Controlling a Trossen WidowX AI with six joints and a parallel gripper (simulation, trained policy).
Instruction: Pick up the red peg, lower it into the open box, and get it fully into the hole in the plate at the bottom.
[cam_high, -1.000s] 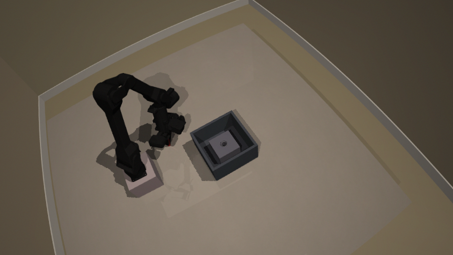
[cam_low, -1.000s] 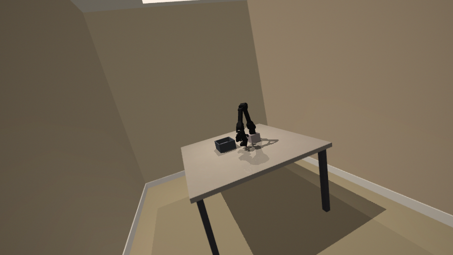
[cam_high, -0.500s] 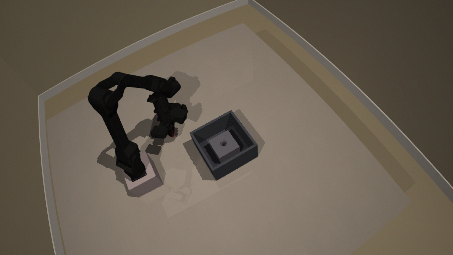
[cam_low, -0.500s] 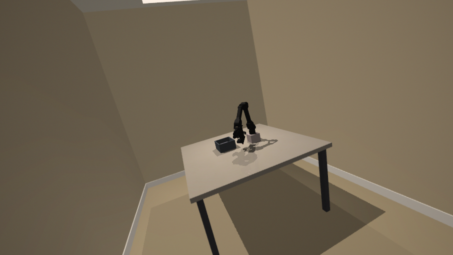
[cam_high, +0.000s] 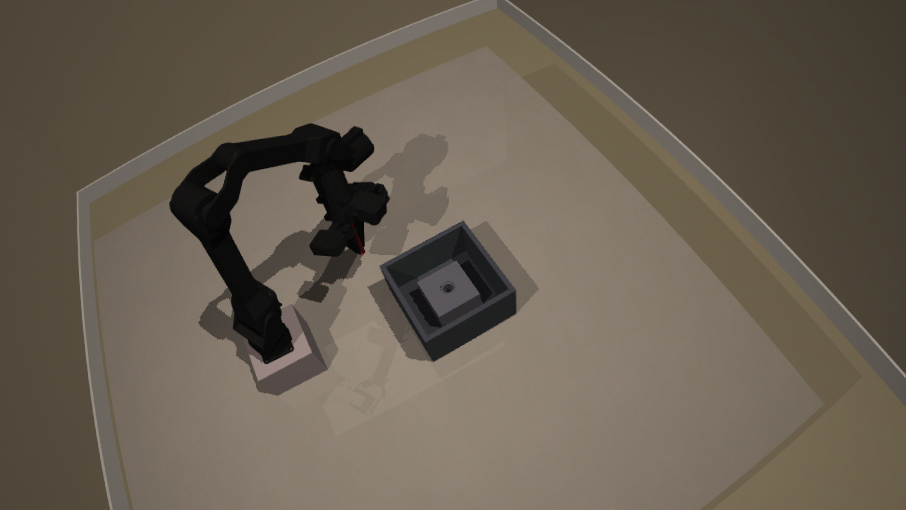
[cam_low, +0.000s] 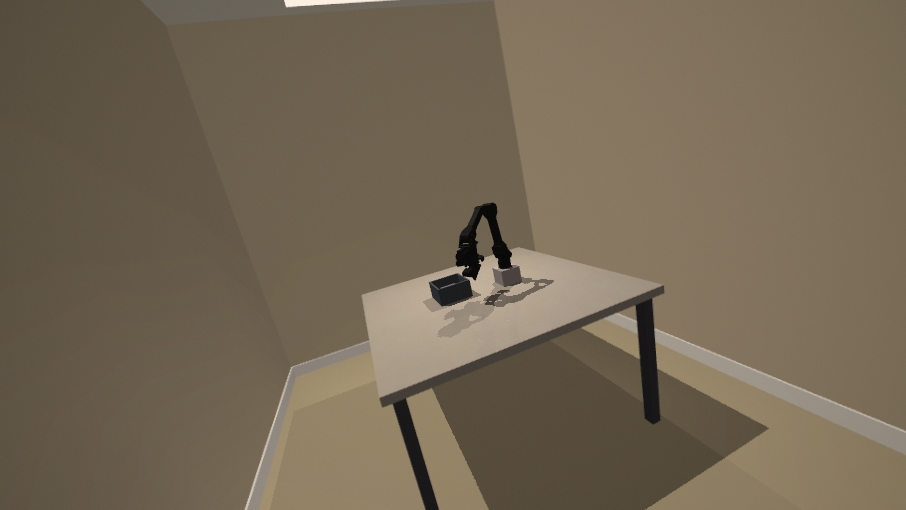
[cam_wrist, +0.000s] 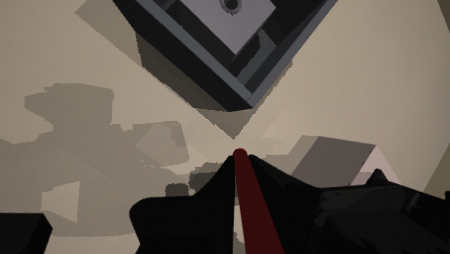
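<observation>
Now: the grey plate 120 mm ahead of my gripper tip, 140 mm to the right of it and 60 mm below it. Also, from my gripper tip: red peg (10 mm to the left, 30 mm above); dark box (120 mm ahead, 140 mm to the right, 80 mm below).
</observation>
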